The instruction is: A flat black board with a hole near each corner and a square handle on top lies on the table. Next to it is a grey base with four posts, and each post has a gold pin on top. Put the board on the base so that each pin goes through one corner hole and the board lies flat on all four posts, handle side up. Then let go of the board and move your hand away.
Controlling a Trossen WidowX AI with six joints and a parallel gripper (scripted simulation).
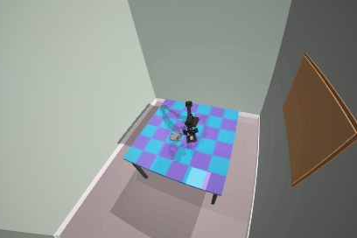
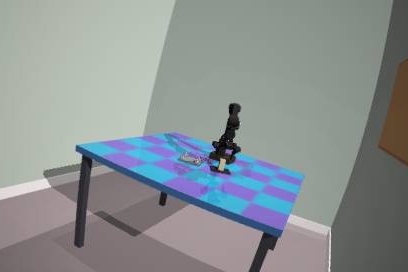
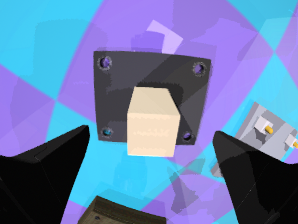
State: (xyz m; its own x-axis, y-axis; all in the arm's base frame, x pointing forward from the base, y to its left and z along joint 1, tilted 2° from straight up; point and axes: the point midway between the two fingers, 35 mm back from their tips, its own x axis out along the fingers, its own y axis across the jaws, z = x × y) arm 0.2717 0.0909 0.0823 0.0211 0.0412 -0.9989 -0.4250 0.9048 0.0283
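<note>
My gripper tip is 60 mm above the flat black board and 10 mm past it. The rest, counted from my gripper tip: grey base: 210 mm to the right, 80 mm below, 10 mm ahead.
</note>
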